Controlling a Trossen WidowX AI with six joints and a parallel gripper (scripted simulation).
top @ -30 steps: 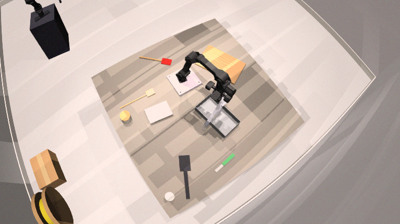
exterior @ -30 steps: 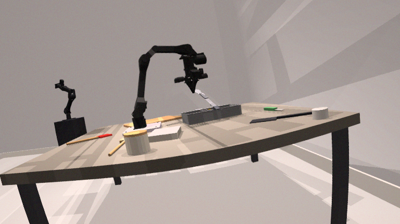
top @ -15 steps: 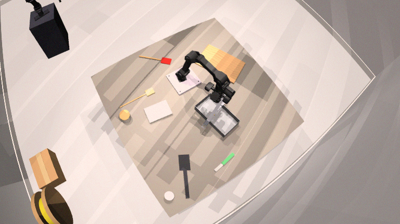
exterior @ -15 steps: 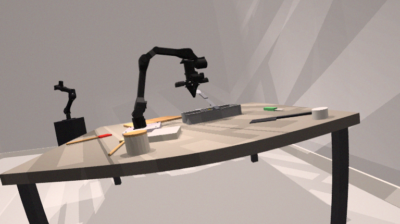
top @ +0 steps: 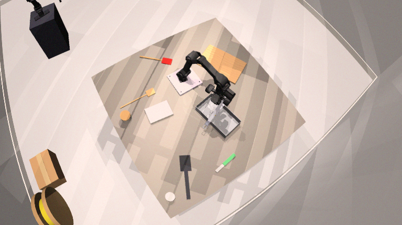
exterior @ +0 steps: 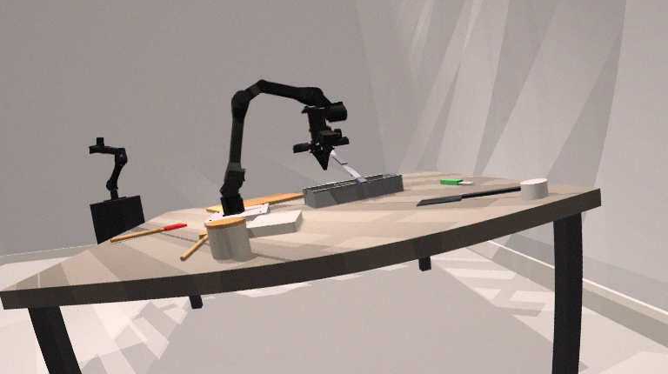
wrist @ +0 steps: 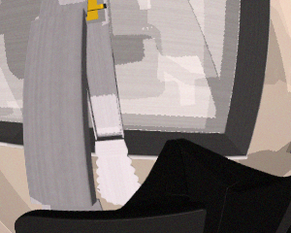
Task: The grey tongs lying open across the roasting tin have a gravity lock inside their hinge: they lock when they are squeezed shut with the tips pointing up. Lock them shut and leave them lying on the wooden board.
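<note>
Right now my gripper tip is 8 cm short of the grey roasting tin, 2 cm to the left of it and 8 cm above it. Also, from my gripper tip: white slab (11 cm behind, 40 cm to the right, 9 cm below); wooden board (33 cm behind, 23 cm to the left, 10 cm below); black spatula (38 cm ahead, 40 cm to the right, 10 cm below).
</note>
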